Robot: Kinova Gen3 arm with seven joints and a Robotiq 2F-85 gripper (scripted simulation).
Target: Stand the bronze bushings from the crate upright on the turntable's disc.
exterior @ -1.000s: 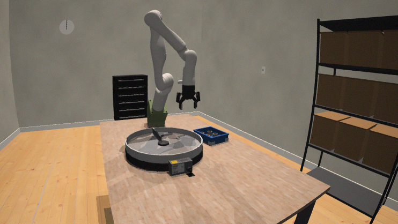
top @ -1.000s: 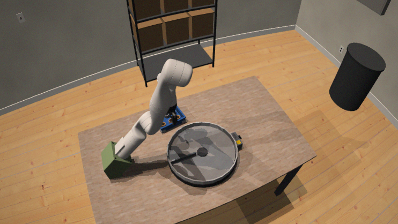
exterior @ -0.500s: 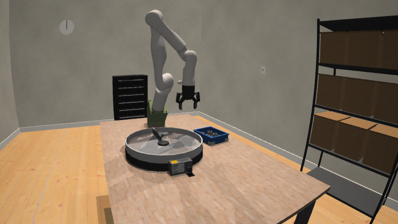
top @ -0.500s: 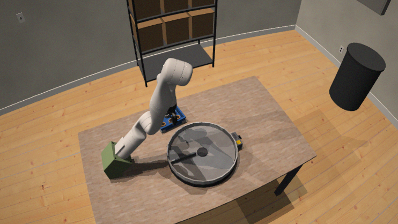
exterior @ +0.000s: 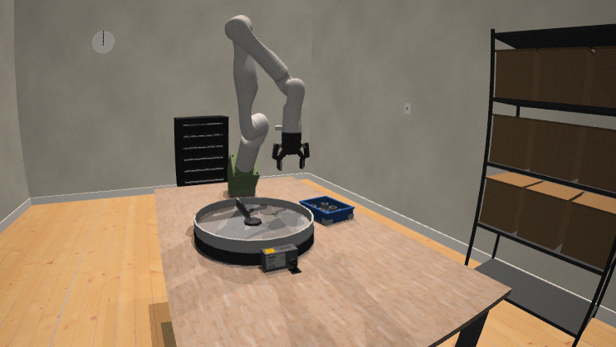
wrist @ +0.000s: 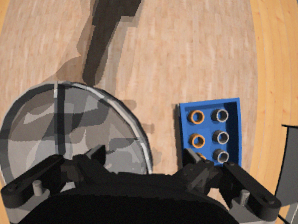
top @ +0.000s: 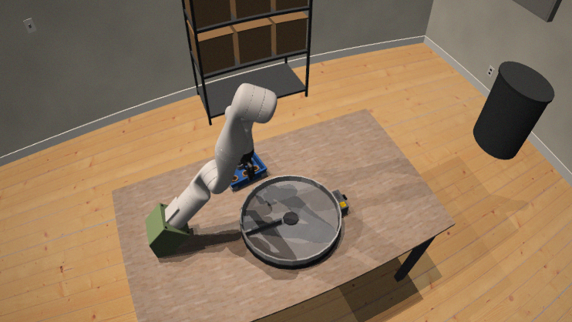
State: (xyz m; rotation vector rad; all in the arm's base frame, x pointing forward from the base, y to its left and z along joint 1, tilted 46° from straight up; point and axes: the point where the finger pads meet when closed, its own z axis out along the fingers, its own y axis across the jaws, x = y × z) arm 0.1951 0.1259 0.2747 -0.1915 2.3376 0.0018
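The blue crate lies 10 mm behind my hand, 160 mm to the left of it and 190 mm below it. Also, from my hand: turntable 160 mm ahead, 170 mm to the right, 160 mm below; then grey turntable disc 150 mm ahead, 170 mm to the right, 160 mm below.
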